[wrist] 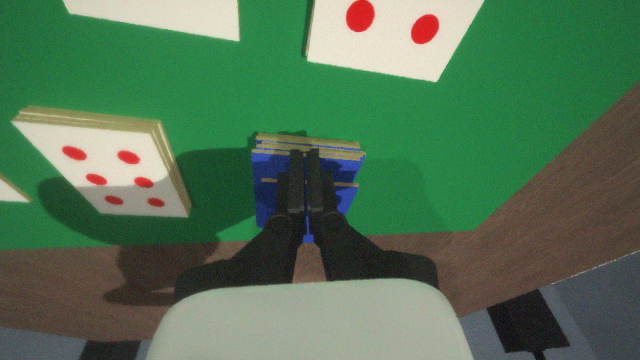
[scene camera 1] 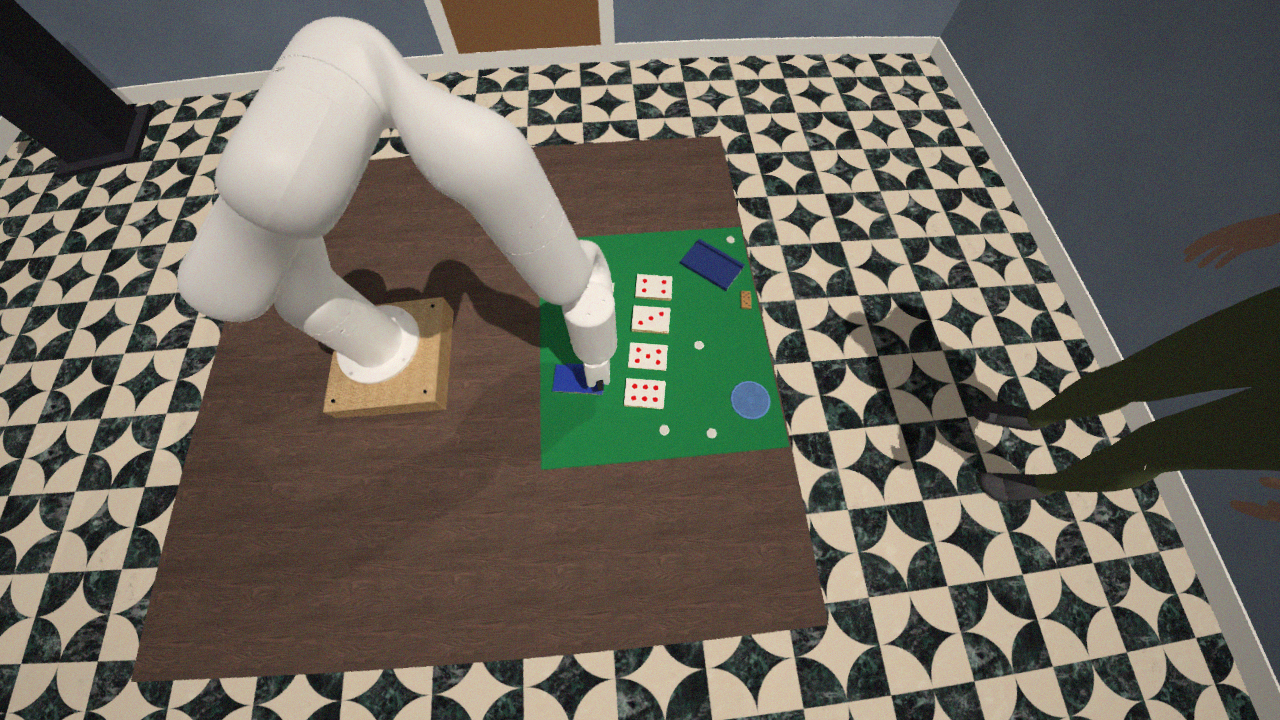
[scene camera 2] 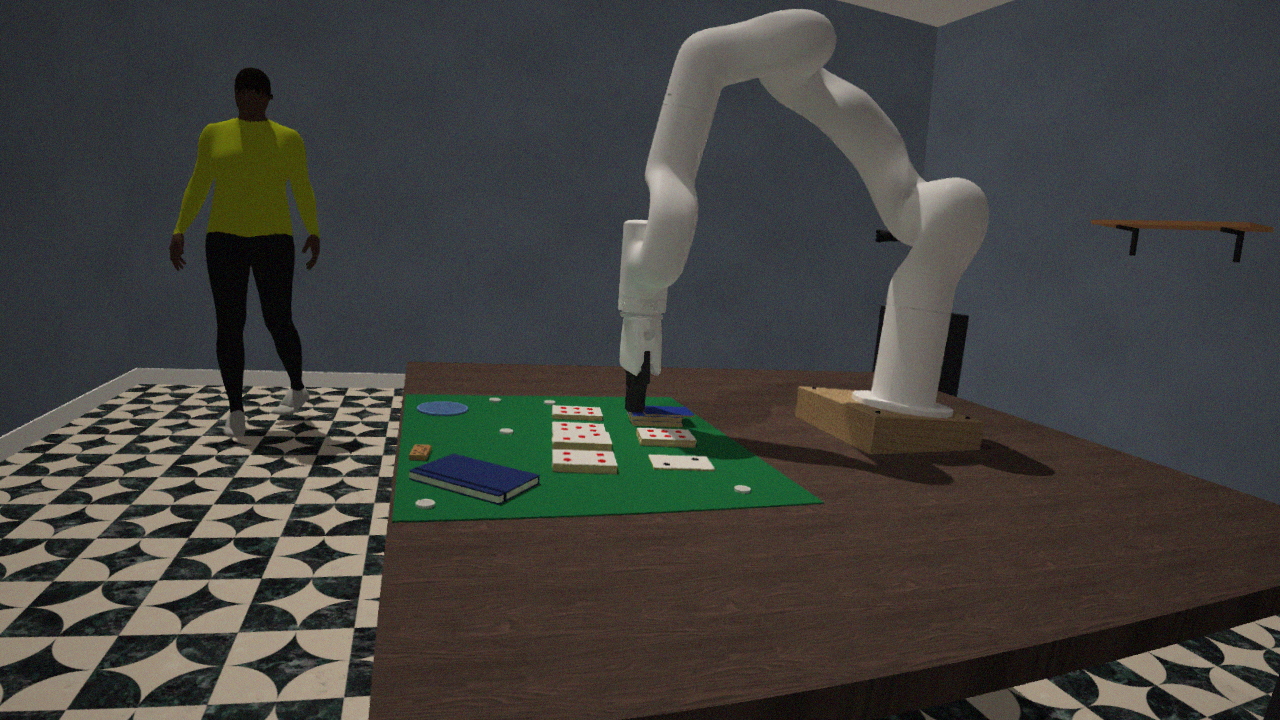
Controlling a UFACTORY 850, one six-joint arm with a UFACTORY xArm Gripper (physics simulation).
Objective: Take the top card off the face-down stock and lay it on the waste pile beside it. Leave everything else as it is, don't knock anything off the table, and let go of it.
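Observation:
The face-down stock (scene camera 2: 656,420) (wrist: 267,166) is a blue-backed pile on the green mat. Its top card (scene camera 1: 569,377) (scene camera 2: 677,411) (wrist: 266,201) lies on it, shifted toward the arm's base and overhanging that side, so a strip of the blue card beneath shows. The face-up waste pile (scene camera 2: 666,437) (wrist: 115,167), with a six of red dots, lies beside the stock; in scene camera 1 the arm hides it. My gripper (scene camera 1: 597,385) (scene camera 2: 634,409) (wrist: 305,165) is shut and empty, fingertips over the stock's edge away from the base. Whether they touch it is unclear.
The green mat (scene camera 1: 572,438) (scene camera 2: 760,505) holds a column of face-up piles, including a four (scene camera 1: 654,287) (scene camera 2: 583,461), and a two-dot card (scene camera 2: 680,462). A navy notebook (scene camera 1: 711,264) (scene camera 2: 474,477), blue disc (scene camera 1: 750,399) (scene camera 2: 442,408), small brown block (scene camera 1: 746,300) (scene camera 2: 420,452) and white chips lie around.

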